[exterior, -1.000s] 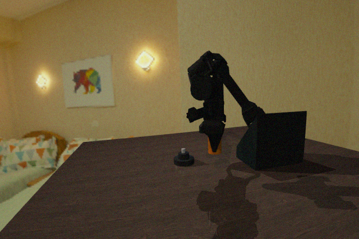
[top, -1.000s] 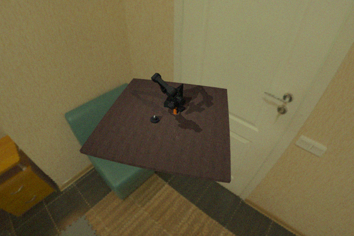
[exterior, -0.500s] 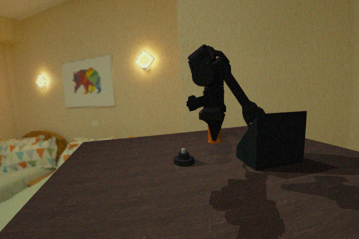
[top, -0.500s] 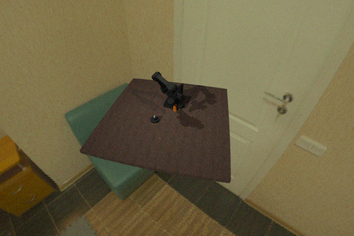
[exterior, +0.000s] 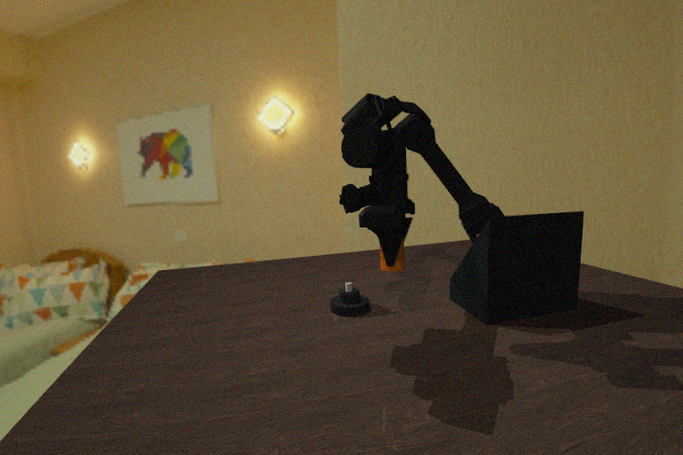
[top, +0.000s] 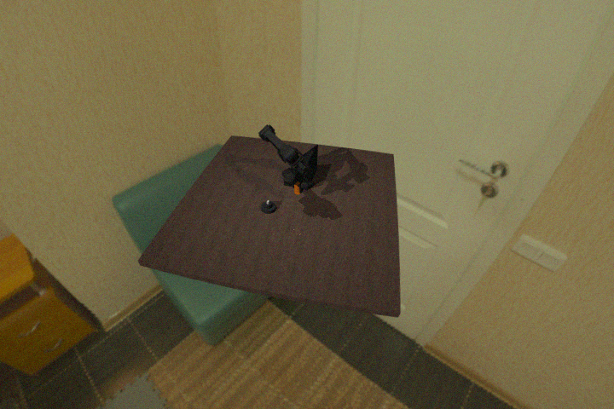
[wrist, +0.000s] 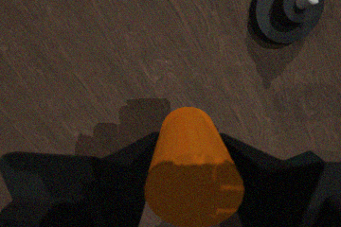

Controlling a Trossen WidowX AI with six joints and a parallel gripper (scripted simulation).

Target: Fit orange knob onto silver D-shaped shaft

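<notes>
The round pedestal lies 3 cm ahead of my gripper tip, 17 cm to the right of it and 11 cm below it. Also, from my gripper tip: orange knob: 3 cm above.
</notes>
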